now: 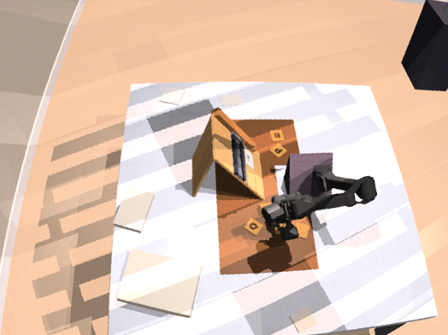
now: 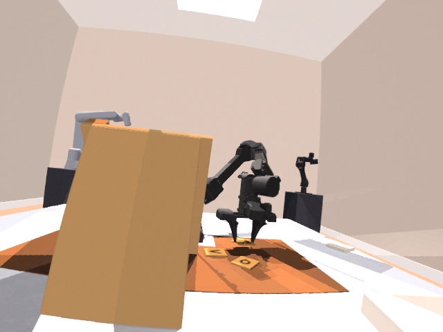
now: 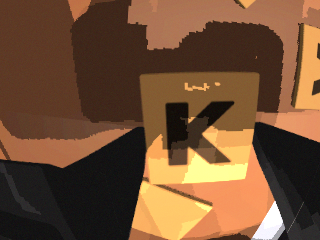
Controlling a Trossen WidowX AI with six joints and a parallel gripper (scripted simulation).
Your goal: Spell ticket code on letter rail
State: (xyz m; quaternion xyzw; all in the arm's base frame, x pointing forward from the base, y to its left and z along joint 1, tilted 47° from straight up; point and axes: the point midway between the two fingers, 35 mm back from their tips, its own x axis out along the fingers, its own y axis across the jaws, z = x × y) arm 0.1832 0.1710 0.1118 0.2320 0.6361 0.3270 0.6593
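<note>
My gripper tip is now 110 mm short of the q tile, 20 mm to the left of it and 20 mm above it. Round my gripper tip: blank tile: 90 mm behind, 10 mm to the left, 20 mm below; then k tile: right at my gripper tip; then v tile: 40 mm ahead, 90 mm to the right, 20 mm below.
</note>
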